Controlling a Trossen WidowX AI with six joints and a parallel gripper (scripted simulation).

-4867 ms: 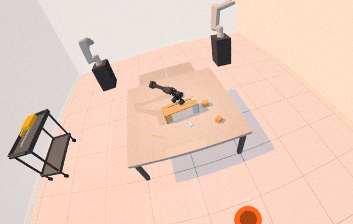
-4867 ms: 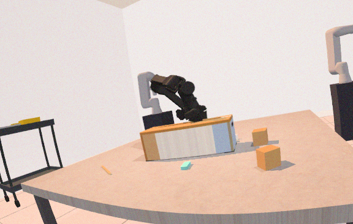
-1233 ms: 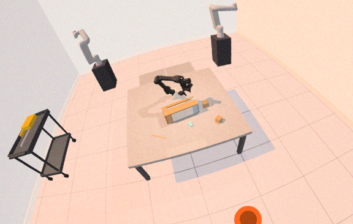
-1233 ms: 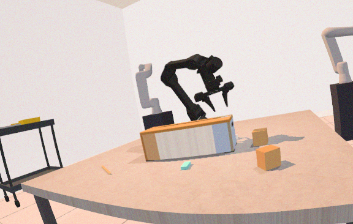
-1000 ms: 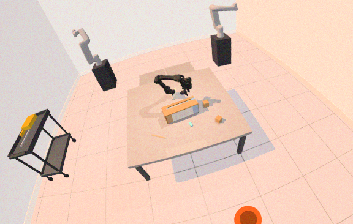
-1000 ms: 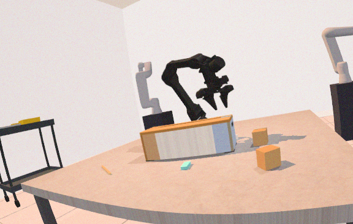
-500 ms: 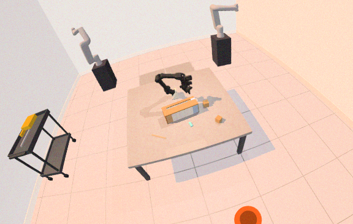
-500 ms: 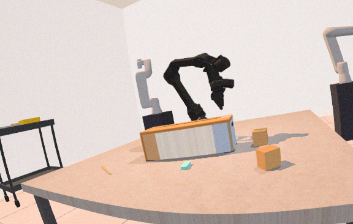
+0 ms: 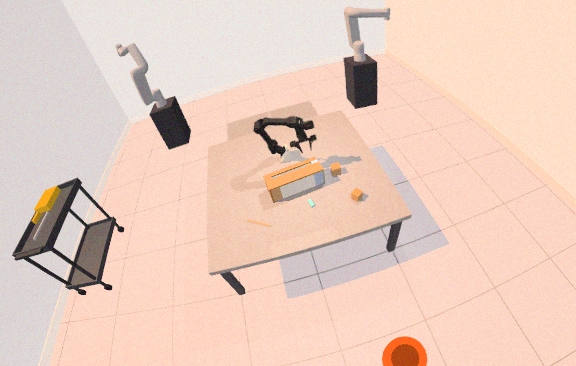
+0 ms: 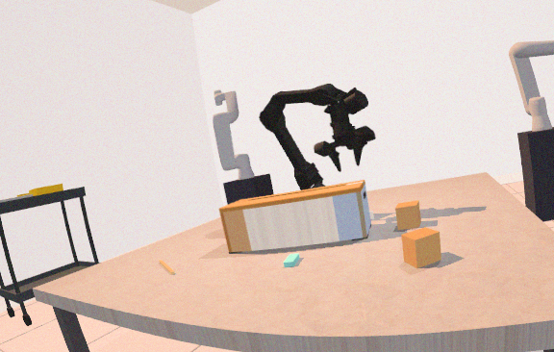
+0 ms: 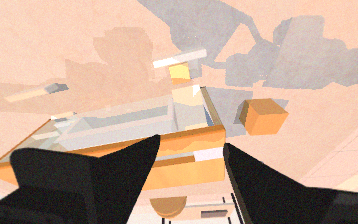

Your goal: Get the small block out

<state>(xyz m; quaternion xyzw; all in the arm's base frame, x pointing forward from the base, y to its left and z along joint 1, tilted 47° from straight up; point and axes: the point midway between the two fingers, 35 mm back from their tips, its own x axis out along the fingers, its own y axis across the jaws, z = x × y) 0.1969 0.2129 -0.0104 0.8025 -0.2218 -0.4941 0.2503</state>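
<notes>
Now: the tan block 2 cm behind my gripper tip and 15 cm below it. Round my gripper tip: long orange box (8 cm ahead, 13 cm to the right, 10 cm below); teal eraser (32 cm ahead, 7 cm to the right, 16 cm below); thin orange stick (36 cm ahead, 43 cm to the right, 16 cm below).
</notes>
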